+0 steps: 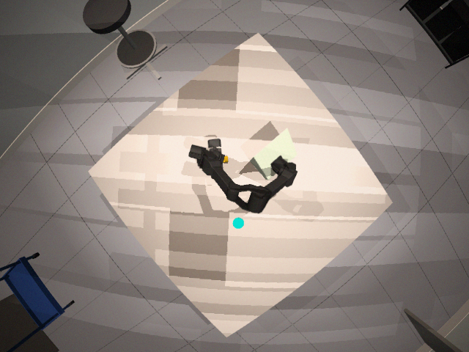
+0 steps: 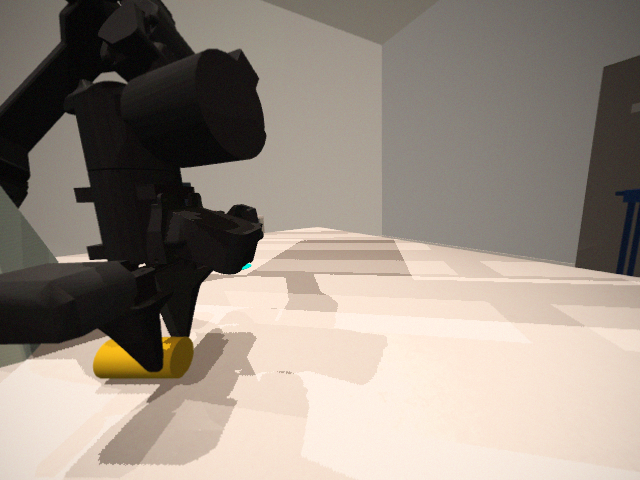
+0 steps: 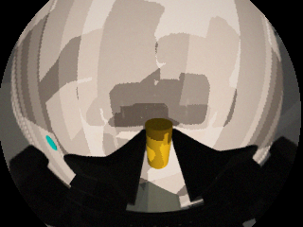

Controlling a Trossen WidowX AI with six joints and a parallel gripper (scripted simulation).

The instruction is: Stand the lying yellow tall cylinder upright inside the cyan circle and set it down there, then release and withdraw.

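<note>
Right now my gripper tip is 32 cm to the right of the cyan circle, 13 cm short of it and 2 cm above it. From my gripper tip the other things lie so: yellow tall cylinder (2 cm behind, 1 cm to the left).
</note>
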